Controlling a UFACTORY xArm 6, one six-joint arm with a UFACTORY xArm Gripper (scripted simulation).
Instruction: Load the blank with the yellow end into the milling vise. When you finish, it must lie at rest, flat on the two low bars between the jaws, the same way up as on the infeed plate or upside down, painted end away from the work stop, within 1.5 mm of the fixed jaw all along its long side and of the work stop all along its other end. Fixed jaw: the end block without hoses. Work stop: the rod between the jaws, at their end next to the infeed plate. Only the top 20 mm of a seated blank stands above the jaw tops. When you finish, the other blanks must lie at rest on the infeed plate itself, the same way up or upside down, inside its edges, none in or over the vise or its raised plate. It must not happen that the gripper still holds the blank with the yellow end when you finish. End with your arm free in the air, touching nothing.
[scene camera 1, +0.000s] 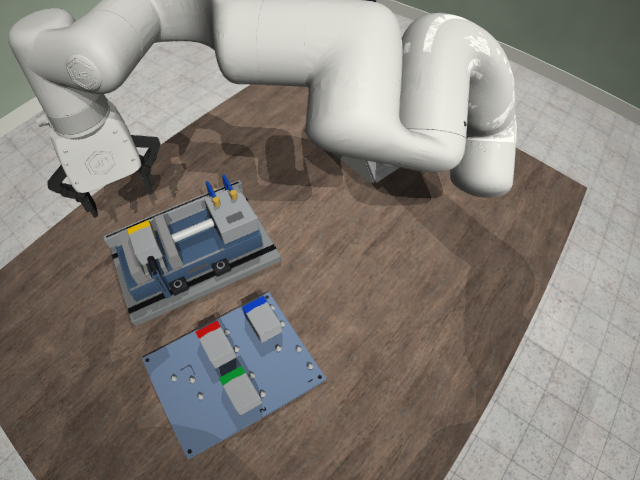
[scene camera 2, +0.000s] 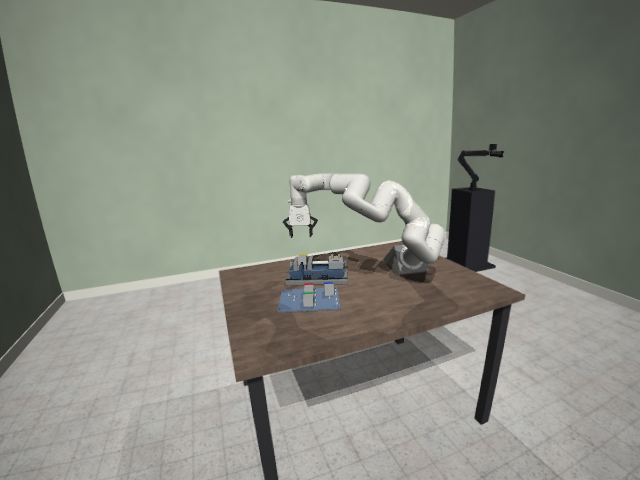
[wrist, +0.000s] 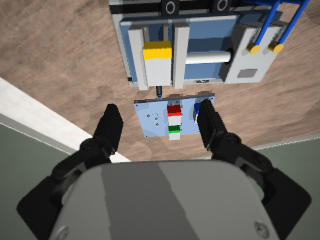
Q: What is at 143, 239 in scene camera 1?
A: A yellow-ended blank.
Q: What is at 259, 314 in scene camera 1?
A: A blue-ended blank.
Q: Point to my gripper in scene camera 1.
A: At 122, 199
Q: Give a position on a yellow-ended blank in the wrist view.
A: At 157, 55
